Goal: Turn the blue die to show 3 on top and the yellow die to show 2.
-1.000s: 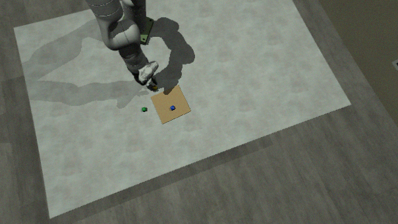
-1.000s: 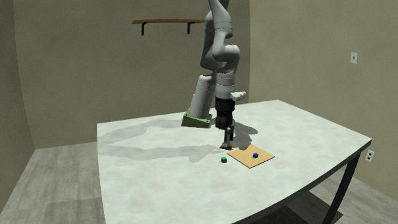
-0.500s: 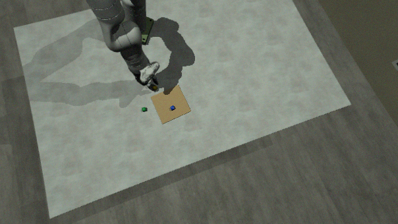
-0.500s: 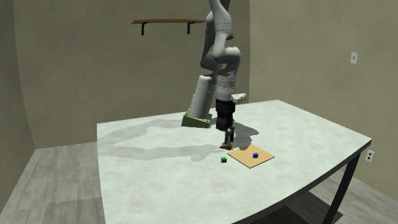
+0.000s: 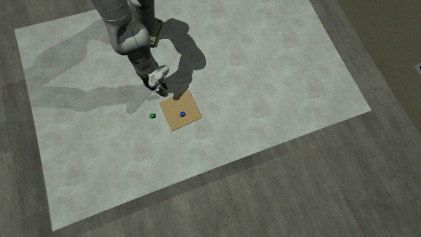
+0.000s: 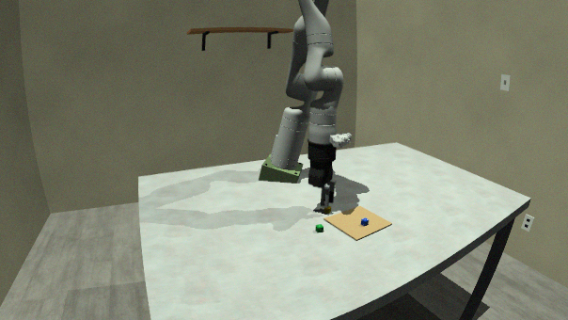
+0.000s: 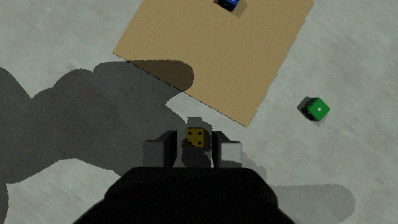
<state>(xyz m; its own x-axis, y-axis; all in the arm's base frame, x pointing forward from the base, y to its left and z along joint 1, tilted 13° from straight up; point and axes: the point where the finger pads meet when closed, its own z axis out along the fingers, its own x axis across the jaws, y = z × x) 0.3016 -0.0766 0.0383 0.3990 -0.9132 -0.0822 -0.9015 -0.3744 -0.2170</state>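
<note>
My hand is 3 cm above the yellow die. Round my hand: tan mat (11 cm ahead, 3 cm to the left, 4 cm below); then blue die (13 cm ahead, 2 cm to the left, 3 cm below); then green die (7 cm ahead, 9 cm to the right, 3 cm below).
</note>
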